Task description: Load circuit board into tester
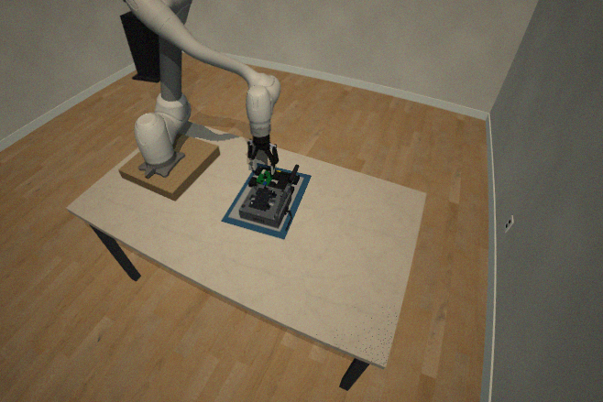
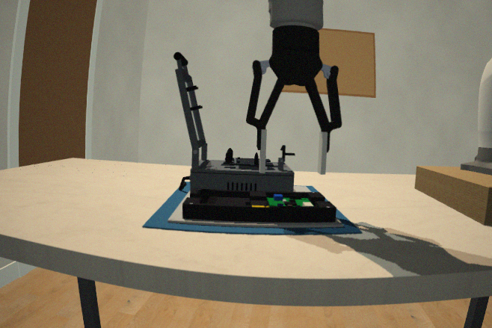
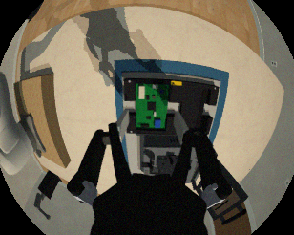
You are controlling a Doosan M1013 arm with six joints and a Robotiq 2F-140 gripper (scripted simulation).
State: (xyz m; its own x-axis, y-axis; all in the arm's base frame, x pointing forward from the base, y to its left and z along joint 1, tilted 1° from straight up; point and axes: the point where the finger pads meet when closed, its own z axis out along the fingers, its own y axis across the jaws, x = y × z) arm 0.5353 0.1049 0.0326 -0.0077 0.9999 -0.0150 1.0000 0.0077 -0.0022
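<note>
My hand is 70 mm above the green circuit board. From my hand the other things lie so: latch hook: 110 mm to the right, 10 mm below; grey tester: 130 mm to the right, 90 mm ahead, 20 mm above; tester lid: 190 mm ahead, 170 mm to the right, 90 mm above.
</note>
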